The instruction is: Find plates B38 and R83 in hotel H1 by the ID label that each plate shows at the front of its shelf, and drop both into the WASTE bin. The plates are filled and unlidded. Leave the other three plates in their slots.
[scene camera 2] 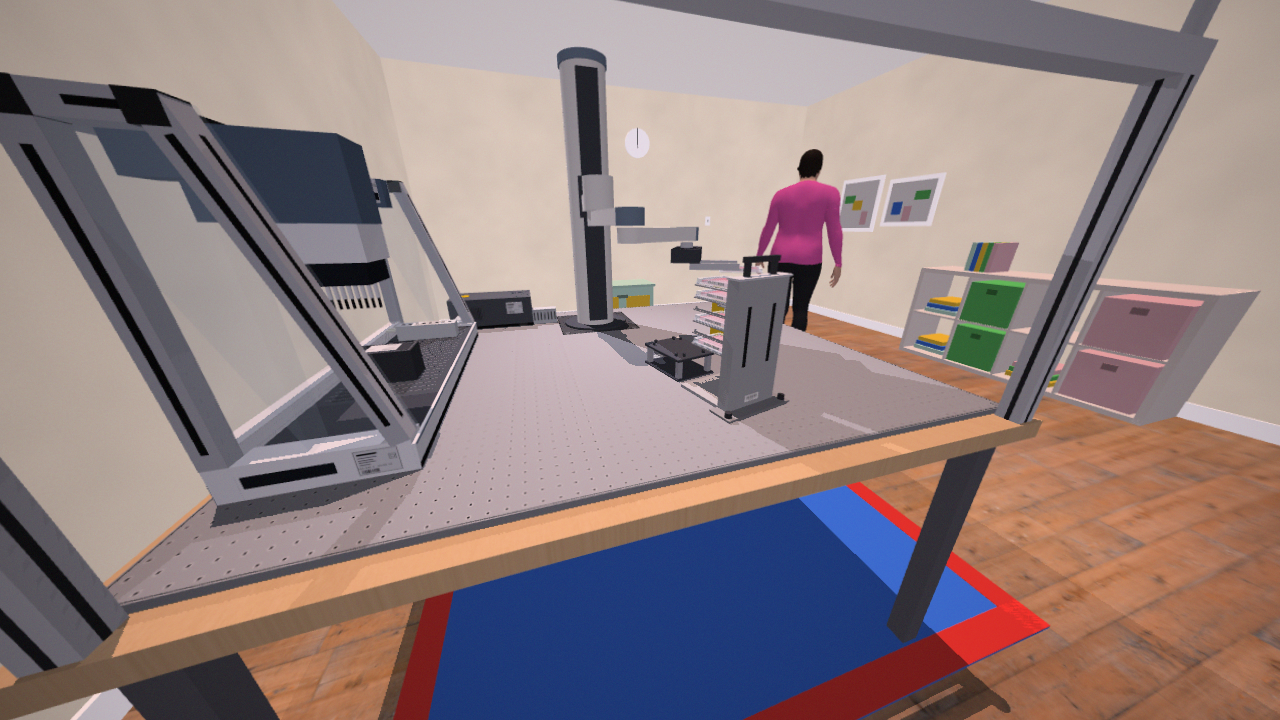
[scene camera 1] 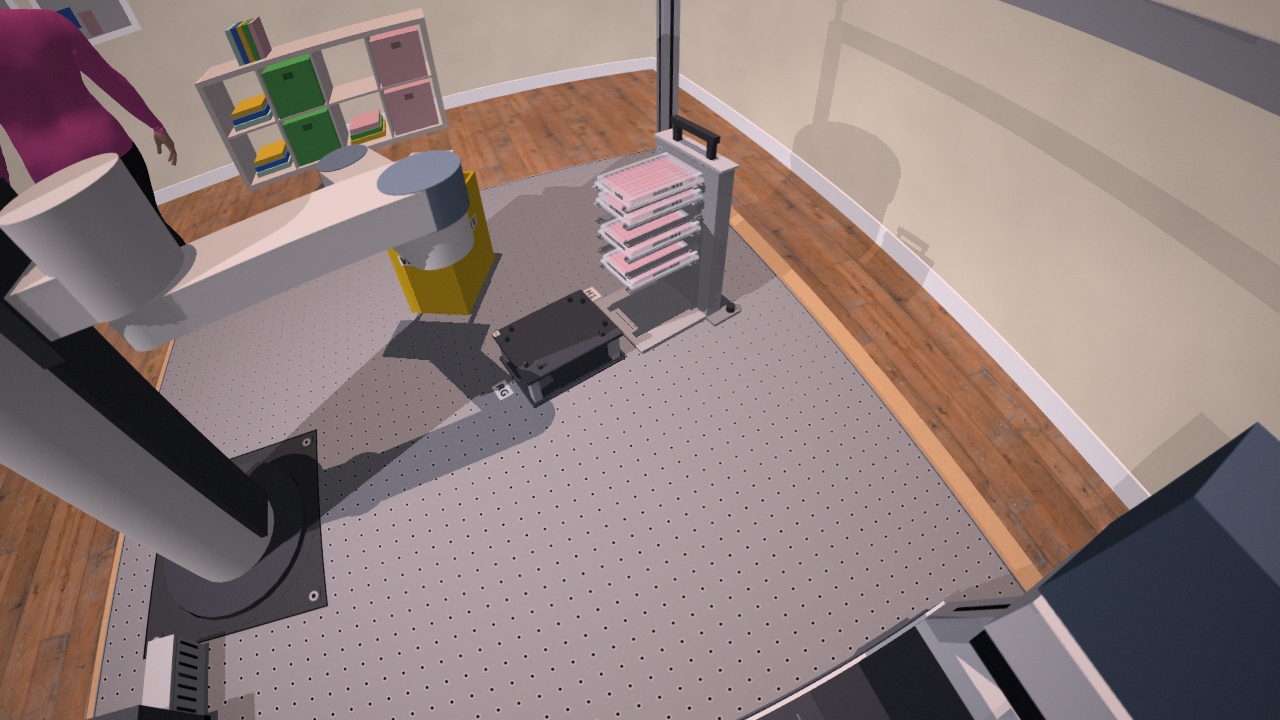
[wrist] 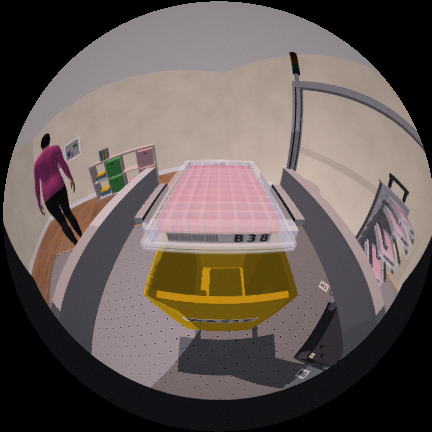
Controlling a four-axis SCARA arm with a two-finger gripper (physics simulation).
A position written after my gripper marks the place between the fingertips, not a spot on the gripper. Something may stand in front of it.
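There's a plate R83 (scene camera 1: pixel 633 219) here, along with a plate B33 (scene camera 1: pixel 643 182) and a plate B83 (scene camera 1: pixel 613 232), and I can see a plate B38 (wrist: pixel 210 206) as well. As for my gripper (scene camera 2: pixel 738 265), it's visible, and you'd also find that gripper (wrist: pixel 218 175) in the view from the wrist.
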